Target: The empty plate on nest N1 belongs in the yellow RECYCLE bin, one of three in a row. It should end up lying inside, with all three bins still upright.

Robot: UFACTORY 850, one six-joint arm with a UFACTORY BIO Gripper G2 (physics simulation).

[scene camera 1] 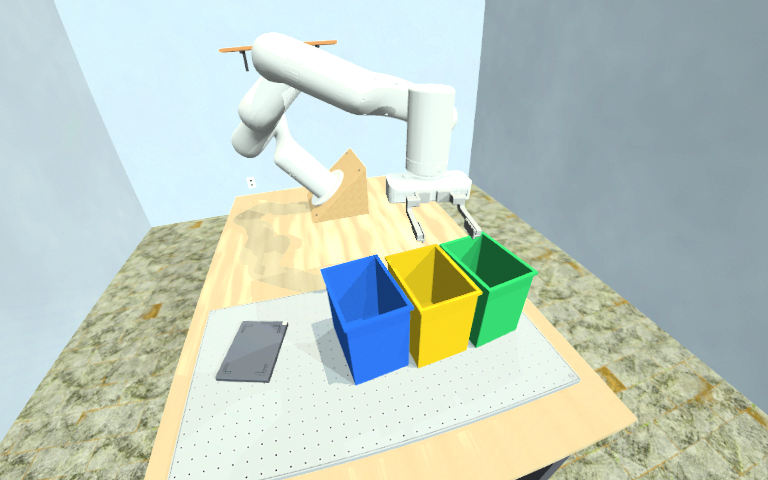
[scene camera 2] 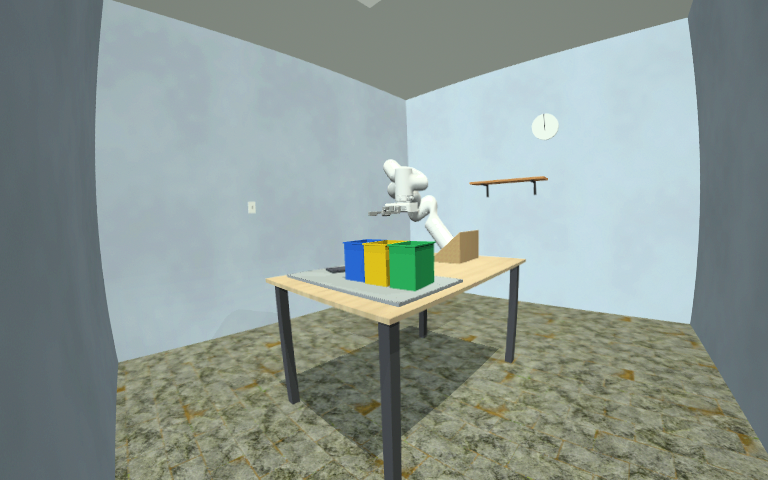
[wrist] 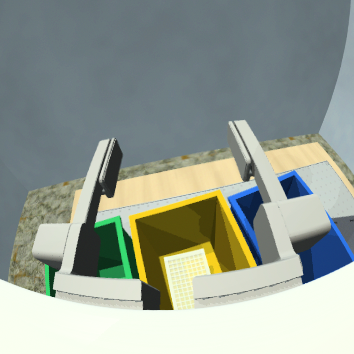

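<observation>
The white gridded plate (wrist: 187,272) lies inside the yellow bin (scene camera 1: 444,331) (scene camera 2: 376,266) (wrist: 175,227), at its bottom; the gripper body hides the plate's near end in the wrist view. The yellow bin stands upright between the upright blue bin (scene camera 1: 382,350) (scene camera 2: 354,263) (wrist: 327,255) and the upright green bin (scene camera 1: 499,311) (scene camera 2: 411,268) (wrist: 110,245). The dark grey nest (scene camera 1: 252,350) (scene camera 2: 335,269) to the left of the blue bin holds no plate. My gripper (scene camera 1: 447,234) (scene camera 2: 378,213) (wrist: 175,159) is open and empty, its fingers apart, above and behind the bins, touching none of them.
The bins and nest stand on the perforated board (scene camera 1: 317,430) (scene camera 2: 317,281) on the wooden table (scene camera 1: 470,438) (scene camera 2: 487,270). The wooden wedge mount (scene camera 1: 353,198) (scene camera 2: 467,247) of the arm is at the table's back. A wall shelf (scene camera 1: 324,43) (scene camera 2: 509,181) hangs behind the arm.
</observation>
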